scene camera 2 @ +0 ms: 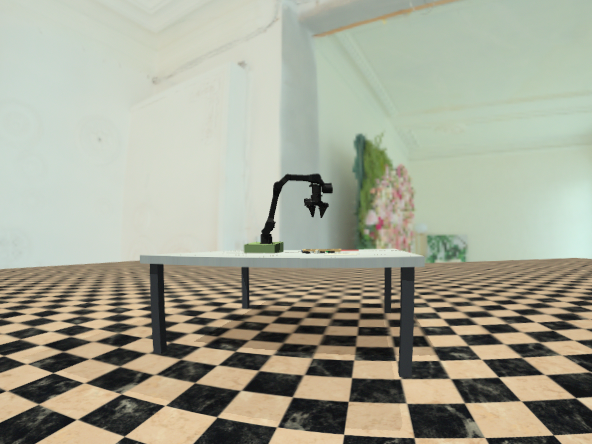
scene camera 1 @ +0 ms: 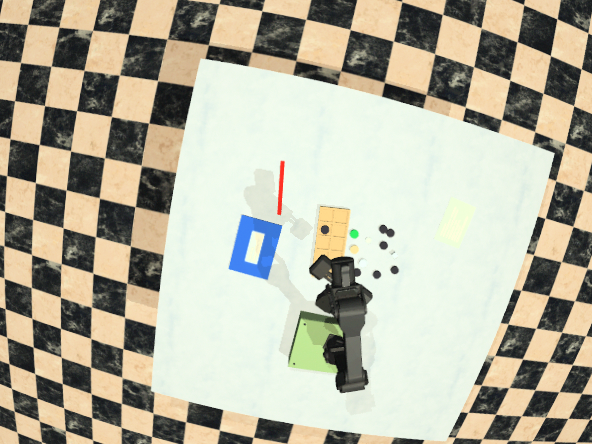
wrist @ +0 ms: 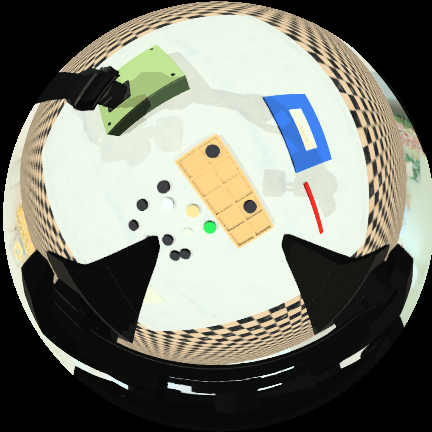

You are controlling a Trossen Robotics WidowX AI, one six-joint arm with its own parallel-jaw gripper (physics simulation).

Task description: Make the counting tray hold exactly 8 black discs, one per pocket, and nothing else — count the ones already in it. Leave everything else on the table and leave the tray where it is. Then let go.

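Observation:
The tan counting tray [scene camera 1: 341,216] [wrist: 217,199] has two rows of square pockets. In the wrist view one black disc [wrist: 212,151] sits in the end pocket nearest the arm's base and another black disc [wrist: 249,206] [scene camera 1: 325,229] sits further along the same row; the other pockets look empty. Several loose black discs lie beside the tray, among them one black disc [scene camera 1: 377,274] [wrist: 142,204], another [scene camera 1: 383,245] [wrist: 167,239] and a touching or nearly touching pair [scene camera 1: 386,231] [wrist: 180,254]. My gripper [scene camera 2: 317,217] [wrist: 221,241] is open and empty, high above the table.
A green disc [scene camera 1: 354,233] [wrist: 210,227], a tan disc [scene camera 1: 354,249] [wrist: 193,210] and white discs [scene camera 1: 363,262] [wrist: 167,203] lie close beside the tray. A blue frame [scene camera 1: 238,245] [wrist: 321,150], a red stick [scene camera 1: 281,187] [wrist: 314,207] and a pale yellow patch [scene camera 1: 455,222] lie further off.

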